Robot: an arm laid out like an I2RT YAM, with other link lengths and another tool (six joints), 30 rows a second.
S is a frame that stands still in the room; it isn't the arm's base.
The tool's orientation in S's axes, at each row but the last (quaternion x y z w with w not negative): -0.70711, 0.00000, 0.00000, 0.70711; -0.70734, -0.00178, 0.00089, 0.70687; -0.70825, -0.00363, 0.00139, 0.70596; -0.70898, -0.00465, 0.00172, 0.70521; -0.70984, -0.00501, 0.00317, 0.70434; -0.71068, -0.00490, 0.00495, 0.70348; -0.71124, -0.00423, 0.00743, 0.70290; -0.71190, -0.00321, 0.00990, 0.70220; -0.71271, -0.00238, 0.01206, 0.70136; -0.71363, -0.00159, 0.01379, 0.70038; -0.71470, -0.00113, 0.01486, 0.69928
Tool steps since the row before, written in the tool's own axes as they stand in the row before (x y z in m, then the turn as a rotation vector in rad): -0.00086, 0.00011, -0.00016, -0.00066, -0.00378, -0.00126; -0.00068, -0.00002, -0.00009, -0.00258, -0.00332, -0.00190; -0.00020, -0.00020, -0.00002, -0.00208, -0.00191, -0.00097; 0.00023, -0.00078, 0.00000, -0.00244, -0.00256, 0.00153; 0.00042, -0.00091, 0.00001, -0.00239, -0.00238, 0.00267; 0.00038, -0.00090, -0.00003, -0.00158, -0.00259, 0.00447; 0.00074, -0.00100, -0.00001, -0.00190, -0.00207, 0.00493; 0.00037, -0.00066, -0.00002, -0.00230, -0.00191, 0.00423; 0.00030, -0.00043, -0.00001, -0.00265, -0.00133, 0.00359; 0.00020, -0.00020, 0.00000, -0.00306, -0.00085, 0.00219; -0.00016, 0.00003, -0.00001, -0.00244, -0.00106, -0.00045
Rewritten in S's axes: -0.00086, -0.00016, -0.00011, -0.00066, -0.00126, 0.00378; -0.00068, -0.00009, 0.00002, -0.00258, -0.00191, 0.00332; -0.00020, -0.00002, 0.00020, -0.00208, -0.00098, 0.00191; 0.00023, 0.00001, 0.00078, -0.00246, 0.00152, 0.00254; 0.00042, 0.00002, 0.00091, -0.00243, 0.00266, 0.00235; 0.00038, -0.00002, 0.00090, -0.00164, 0.00447, 0.00254; 0.00074, 0.00001, 0.00100, -0.00197, 0.00492, 0.00202; 0.00038, 0.00000, 0.00066, -0.00236, 0.00421, 0.00187; 0.00031, 0.00000, 0.00043, -0.00270, 0.00356, 0.00131; 0.00020, 0.00001, 0.00020, -0.00309, 0.00214, 0.00086; -0.00016, -0.00001, -0.00003, -0.00241, -0.00048, 0.00112
